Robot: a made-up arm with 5 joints.
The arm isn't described. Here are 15 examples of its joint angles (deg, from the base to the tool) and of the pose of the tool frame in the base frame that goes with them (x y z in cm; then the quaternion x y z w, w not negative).
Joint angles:
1: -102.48 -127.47 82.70 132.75 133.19
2: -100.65 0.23 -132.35 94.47 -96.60
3: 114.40 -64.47 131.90 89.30 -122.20
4: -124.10 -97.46 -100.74 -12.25 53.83
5: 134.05 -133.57 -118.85 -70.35 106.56
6: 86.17 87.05 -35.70 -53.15 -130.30
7: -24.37 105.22 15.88 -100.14 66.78
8: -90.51 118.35 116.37 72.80 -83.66
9: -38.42 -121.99 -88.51 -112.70 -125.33
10: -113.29 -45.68 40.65 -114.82 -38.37
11: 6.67 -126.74 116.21 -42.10 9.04
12: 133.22 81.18 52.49 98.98 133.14
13: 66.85 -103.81 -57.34 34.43 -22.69
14: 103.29 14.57 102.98 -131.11 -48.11
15: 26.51 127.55 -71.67 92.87 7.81
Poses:
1: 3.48 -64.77 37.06 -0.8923 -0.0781 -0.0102 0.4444
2: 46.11 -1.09 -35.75 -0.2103 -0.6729 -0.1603 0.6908
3: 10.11 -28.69 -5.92 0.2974 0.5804 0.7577 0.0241
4: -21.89 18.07 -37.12 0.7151 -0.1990 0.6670 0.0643
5: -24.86 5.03 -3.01 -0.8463 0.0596 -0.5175 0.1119
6: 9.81 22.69 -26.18 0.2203 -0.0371 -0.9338 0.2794
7: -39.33 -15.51 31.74 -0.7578 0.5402 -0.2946 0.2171
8: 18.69 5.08 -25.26 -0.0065 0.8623 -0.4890 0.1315
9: -33.97 -11.71 -2.09 0.4162 0.7881 0.4353 0.1274
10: 8.74 -41.51 -14.60 -0.3631 0.9041 0.0748 0.2125
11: -32.61 -2.57 17.53 -0.6256 -0.7704 0.1219 0.0130
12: 45.41 78.21 -42.90 0.6288 -0.2265 -0.2315 0.7069
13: 16.71 30.89 -35.63 0.4051 -0.8608 0.0117 0.3078
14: 12.99 9.88 -26.89 -0.7169 0.3972 0.3868 0.4225
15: 0.53 -1.85 4.97 -0.3339 0.1342 0.5530 0.7514
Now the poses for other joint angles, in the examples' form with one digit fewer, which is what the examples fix.
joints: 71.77 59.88 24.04 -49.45 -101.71
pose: 0.7 21.5 -26.6 0.252 -0.332 -0.820 0.393
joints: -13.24 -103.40 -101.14 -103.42 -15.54
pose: -5.4 9.8 -52.0 0.028 0.030 0.769 0.638
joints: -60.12 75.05 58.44 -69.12 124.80
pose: -17.3 -43.3 23.7 -0.964 0.157 -0.061 0.207
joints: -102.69 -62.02 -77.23 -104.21 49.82
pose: 5.3 19.8 -51.5 0.296 0.325 -0.867 0.236
